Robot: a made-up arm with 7 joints.
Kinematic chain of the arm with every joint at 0, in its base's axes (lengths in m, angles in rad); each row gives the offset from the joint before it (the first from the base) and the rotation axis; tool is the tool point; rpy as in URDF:
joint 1: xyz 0 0 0.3 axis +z
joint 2: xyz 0 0 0 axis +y
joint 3: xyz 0 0 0.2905 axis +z
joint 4: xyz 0.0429 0 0 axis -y
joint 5: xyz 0.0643 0 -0.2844 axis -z
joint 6: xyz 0 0 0 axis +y
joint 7: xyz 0.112 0 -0.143 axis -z
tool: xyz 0 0 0 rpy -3.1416 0 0
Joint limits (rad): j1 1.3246..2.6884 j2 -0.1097..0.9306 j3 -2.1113..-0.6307 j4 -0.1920..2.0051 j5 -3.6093..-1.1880 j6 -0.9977..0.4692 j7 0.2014..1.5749
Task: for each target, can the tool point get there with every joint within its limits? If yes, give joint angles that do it. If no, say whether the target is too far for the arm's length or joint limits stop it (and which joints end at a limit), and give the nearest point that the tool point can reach.
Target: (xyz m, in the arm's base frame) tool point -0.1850 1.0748 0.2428
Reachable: no: too far | nearest point -0.1191 0.6922 0.3371 | short by 0.400 m
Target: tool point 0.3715 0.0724 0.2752
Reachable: yes | joints 1.7370 0.8378 -1.6221 0.8381 -2.5337 0.2215 0.9561
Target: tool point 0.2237 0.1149 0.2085
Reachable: yes | joints 2.0128 0.5505 -1.9337 0.3051 -1.6348 -0.2220 0.7673
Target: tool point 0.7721 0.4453 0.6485
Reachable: no: too far | nearest point 0.5314 0.3631 0.5832 | short by 0.263 m
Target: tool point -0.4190 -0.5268 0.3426
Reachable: no: joint limits stop it (at a limit: joint 1, joint 2, joint 3, joint 4) | nearest point -0.1271 -0.1036 0.3138 | short by 0.515 m
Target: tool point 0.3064 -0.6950 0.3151
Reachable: no: joint limits stop it (at a limit: joint 1, joint 2, joint 3, joint 5) | nearest point 0.3068 -0.3727 0.4238 | short by 0.340 m
